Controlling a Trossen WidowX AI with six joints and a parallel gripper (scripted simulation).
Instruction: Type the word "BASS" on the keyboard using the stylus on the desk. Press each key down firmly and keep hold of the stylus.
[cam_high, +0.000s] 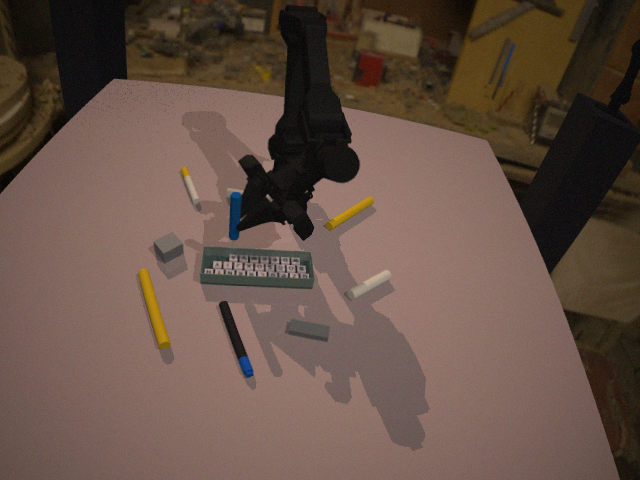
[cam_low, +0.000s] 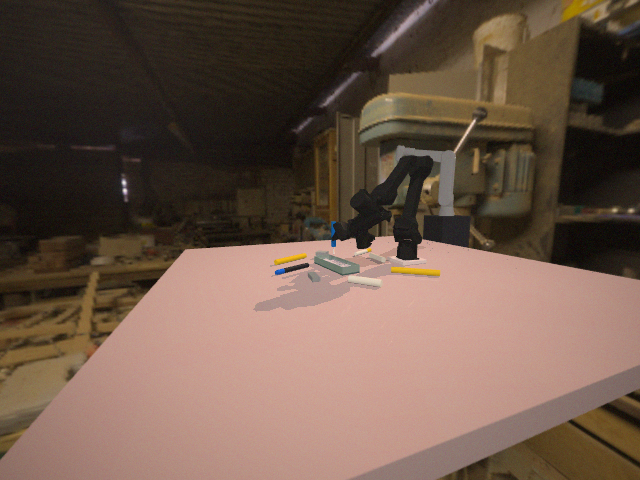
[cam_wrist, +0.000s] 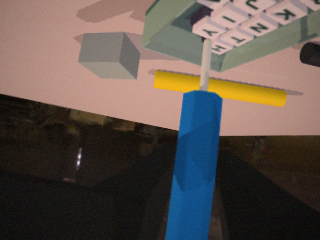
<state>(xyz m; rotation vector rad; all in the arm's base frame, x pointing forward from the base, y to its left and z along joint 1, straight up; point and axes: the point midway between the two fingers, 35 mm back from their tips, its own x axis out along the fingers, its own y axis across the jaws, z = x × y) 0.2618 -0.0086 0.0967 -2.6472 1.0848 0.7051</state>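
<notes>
My gripper tip is 2 cm short of the grey cube, 12 cm to the left of it and 8 cm above it. Round my gripper tip: blue stylus (1 cm below); then grey wedge (11 cm ahead, 16 cm to the left, 9 cm below); then yellow rod (15 cm ahead, 10 cm to the right, 8 cm below).
</notes>
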